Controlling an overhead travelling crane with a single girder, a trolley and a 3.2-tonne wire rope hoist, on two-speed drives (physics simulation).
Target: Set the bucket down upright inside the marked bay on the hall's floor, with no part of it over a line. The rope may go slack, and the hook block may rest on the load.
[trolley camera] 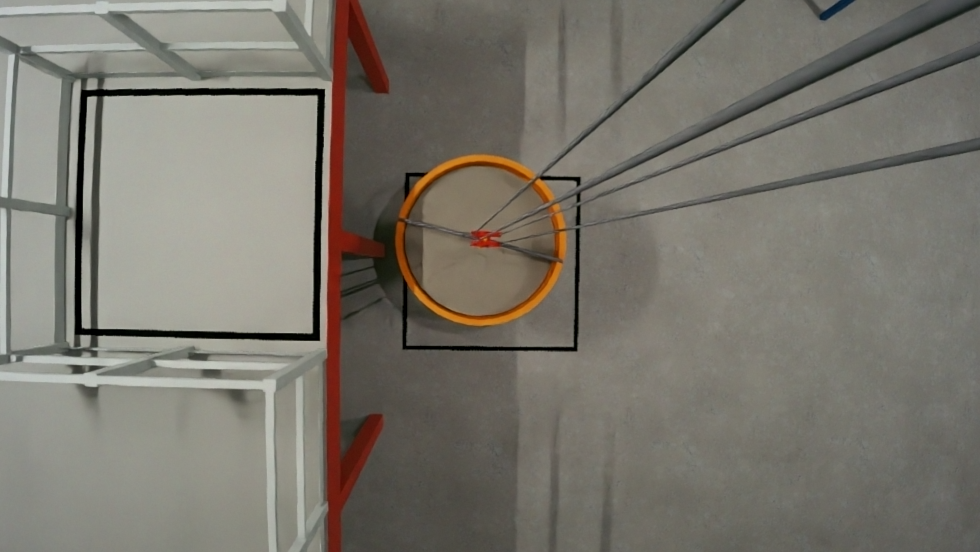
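The round bucket (473, 284) has an orange rim and a pale inside, and looks upright. It hangs from its thin grey bail on my red hook block (485, 238), which shows over the bucket's middle. The ropes run taut to the upper right. Shadows lie on the floor to both sides of the bucket, apart from it, so it appears to be off the floor; how high I cannot tell. The marked bay (490, 349) is a black square outline on the floor. In this slanted view the bucket covers parts of its top and left lines, and floor inside the bay shows below and right.
Left of the bay stands a raised pale platform (198, 212) with another black square, white railings (272, 466) and a red edge beam (334, 384). Red braces (362, 244) stick out from it toward the bay. Part of a blue object (835, 8) shows at the top right.
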